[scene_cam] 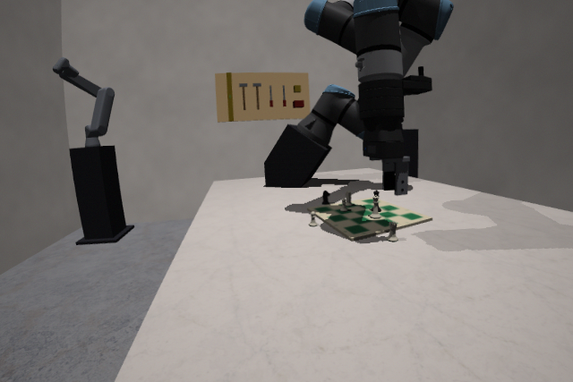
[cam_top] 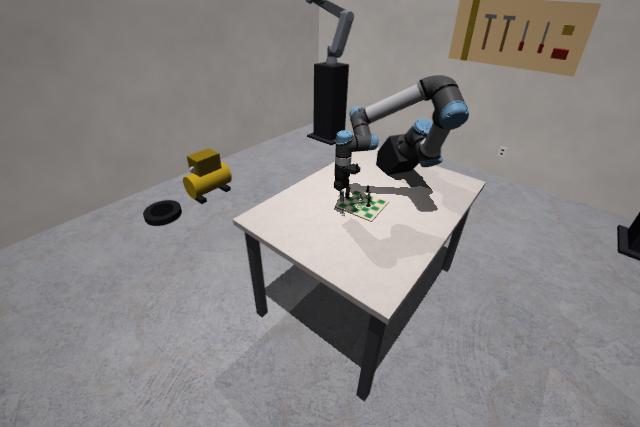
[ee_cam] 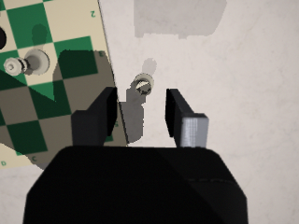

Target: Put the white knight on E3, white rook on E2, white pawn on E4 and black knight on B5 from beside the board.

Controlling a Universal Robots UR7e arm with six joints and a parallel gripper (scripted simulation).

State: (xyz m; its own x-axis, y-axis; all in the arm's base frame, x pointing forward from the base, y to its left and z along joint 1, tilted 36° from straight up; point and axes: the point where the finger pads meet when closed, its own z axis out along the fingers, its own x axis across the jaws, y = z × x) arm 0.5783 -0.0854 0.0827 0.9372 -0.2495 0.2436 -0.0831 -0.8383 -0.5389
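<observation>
Right now the cream chessboard is 140 mm behind my hand, 110 mm below it and 20 mm to the left of it.
</observation>
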